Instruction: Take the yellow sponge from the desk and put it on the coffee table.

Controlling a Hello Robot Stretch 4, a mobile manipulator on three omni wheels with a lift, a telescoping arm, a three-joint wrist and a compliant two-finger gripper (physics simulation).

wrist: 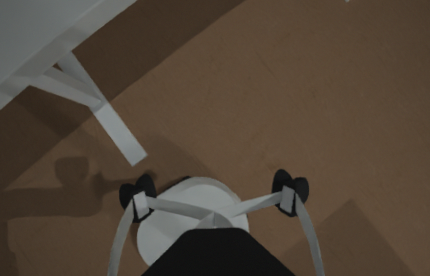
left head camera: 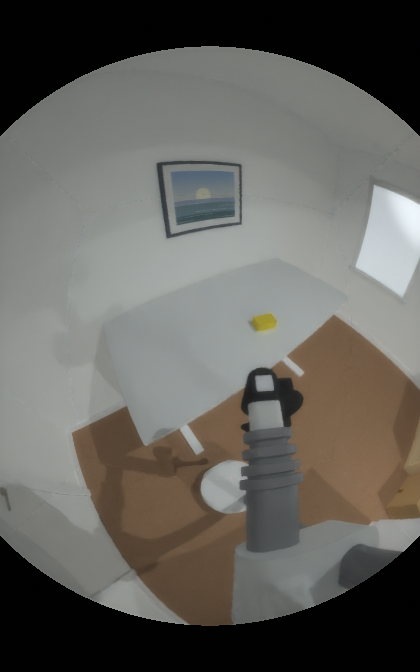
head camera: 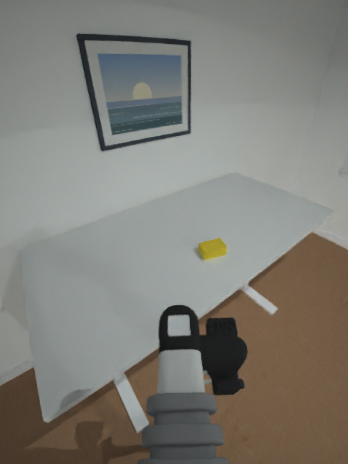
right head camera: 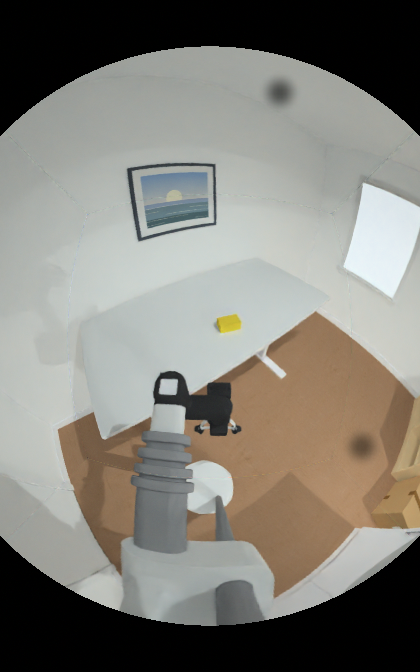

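Seen in the pictures: gripper, fingertip midpoint: (wrist: 214,187); robot's base, origin of the base link: (wrist: 197,224).
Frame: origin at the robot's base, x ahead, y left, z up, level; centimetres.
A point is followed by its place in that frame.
The yellow sponge (head camera: 212,249) {z 96.7, x 71.1, y -14.4 cm} (left head camera: 264,322) (right head camera: 229,323) lies flat on the desk (head camera: 125,260) {z 92.2, x 71.1, y 21.9 cm} (left head camera: 175,340) (right head camera: 150,325) (wrist: 40,30) {z 92.2, x 39.9, y 3.0 cm}, toward its right part and nearer the front edge than the wall. My gripper (right head camera: 217,429) (wrist: 214,187) {z 83.9, x 27.1, y -8.7 cm} is open and empty, with its two dark fingertips well apart. It points down over the brown floor, just outside the desk's front edge and clear of the sponge. The sponge does not show in the wrist view. The coffee table does not show in any view.
A white desk foot (head camera: 259,299) (left head camera: 293,366) (right head camera: 271,365) (wrist: 120,132) reaches out over the floor. My round white base (left head camera: 225,487) (right head camera: 212,487) (wrist: 200,200) {z 18.7, x 13.7, y -3.2 cm} is below the arm. Light brown boxes (right head camera: 402,505) stand at the far right. A framed picture (head camera: 134,39) {z 170.7, x 123.5, y 14.7 cm} hangs above the desk.
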